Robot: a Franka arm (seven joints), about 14 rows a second.
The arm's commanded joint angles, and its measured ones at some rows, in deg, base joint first. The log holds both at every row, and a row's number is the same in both.
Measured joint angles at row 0:
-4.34, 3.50, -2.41, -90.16, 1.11, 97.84, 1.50
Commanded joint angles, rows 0 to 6:
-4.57, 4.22, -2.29, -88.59, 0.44, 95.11, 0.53
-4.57, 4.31, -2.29, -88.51, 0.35, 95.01, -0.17
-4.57, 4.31, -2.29, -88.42, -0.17, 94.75, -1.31
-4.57, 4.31, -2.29, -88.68, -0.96, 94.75, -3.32
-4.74, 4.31, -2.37, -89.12, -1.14, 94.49, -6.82
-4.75, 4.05, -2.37, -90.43, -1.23, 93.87, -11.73
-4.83, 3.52, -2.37, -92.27, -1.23, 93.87, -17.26
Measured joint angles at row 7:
-4.38, 3.78, -2.49, -90.54, -0.51, 94.62, -8.93
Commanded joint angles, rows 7 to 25:
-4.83, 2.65, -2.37, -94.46, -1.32, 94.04, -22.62
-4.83, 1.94, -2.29, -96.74, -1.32, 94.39, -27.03
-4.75, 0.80, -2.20, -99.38, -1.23, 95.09, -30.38
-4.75, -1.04, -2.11, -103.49, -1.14, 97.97, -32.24
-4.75, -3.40, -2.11, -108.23, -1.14, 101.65, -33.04
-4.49, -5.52, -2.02, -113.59, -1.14, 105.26, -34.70
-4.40, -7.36, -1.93, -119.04, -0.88, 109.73, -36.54
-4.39, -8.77, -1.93, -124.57, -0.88, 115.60, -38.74
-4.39, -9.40, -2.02, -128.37, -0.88, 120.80, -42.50
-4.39, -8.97, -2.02, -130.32, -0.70, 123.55, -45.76
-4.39, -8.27, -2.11, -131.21, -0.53, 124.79, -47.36
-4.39, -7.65, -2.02, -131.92, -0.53, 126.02, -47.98
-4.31, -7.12, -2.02, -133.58, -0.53, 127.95, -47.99
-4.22, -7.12, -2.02, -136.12, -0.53, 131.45, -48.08
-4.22, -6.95, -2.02, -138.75, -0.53, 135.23, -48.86
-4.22, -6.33, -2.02, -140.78, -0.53, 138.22, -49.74
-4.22, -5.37, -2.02, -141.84, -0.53, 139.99, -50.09
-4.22, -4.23, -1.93, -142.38, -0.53, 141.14, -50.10
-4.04, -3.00, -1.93, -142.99, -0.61, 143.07, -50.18
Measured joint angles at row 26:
-4.19, -4.37, -1.99, -141.09, -0.62, 139.10, -48.63
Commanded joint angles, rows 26 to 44:
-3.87, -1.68, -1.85, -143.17, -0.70, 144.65, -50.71
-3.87, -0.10, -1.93, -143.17, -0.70, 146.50, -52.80
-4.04, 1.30, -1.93, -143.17, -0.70, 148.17, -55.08
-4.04, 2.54, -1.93, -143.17, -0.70, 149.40, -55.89
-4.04, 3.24, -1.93, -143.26, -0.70, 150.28, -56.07
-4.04, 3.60, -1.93, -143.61, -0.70, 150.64, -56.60
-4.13, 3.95, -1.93, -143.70, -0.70, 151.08, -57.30
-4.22, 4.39, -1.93, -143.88, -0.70, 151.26, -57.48
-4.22, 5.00, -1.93, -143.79, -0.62, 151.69, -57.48
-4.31, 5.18, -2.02, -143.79, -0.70, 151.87, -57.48
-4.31, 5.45, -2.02, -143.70, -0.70, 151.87, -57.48
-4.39, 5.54, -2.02, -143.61, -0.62, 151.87, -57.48
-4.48, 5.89, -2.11, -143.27, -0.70, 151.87, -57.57
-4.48, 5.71, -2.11, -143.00, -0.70, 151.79, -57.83
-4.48, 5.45, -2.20, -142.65, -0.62, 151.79, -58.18
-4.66, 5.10, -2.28, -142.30, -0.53, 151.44, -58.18
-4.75, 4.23, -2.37, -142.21, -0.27, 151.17, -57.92
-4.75, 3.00, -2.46, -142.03, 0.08, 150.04, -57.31
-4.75, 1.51, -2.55, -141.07, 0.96, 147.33, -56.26
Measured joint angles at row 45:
-4.33, 4.78, -2.25, -141.54, -0.55, 149.01, -55.07
